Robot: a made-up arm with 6 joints. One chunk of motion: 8 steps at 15 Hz.
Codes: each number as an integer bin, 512 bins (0 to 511) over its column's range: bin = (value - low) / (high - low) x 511, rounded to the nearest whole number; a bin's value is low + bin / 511 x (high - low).
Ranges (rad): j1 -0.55..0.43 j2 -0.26..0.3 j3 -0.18..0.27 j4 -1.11..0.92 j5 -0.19..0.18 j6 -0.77..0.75
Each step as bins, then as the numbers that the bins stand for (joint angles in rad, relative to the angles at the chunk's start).
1 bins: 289 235 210 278 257 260
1 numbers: 0.0042 -0.0025 0.0049 -0.0056 -0.0039 0.0034
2 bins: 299 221 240 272 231 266
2 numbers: 0.0234 -0.0178 0.0314 -0.0295 -0.0227 0.0212
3 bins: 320 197 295 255 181 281
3 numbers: 0.0637 -0.0441 0.0798 -0.0970 -0.0589 0.0659
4 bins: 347 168 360 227 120 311
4 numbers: 0.1155 -0.0759 0.1370 -0.2082 -0.1031 0.1551
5 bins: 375 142 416 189 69 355
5 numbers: 0.1692 -0.1044 0.1863 -0.3592 -0.1400 0.2860
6 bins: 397 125 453 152 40 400
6 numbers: 0.2114 -0.1230 0.2189 -0.5062 -0.1610 0.4198
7 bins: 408 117 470 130 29 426
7 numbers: 0.2325 -0.1318 0.2339 -0.5936 -0.1690 0.4972
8 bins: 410 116 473 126 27 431
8 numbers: 0.2363 -0.1329 0.2365 -0.6095 -0.1705 0.5120
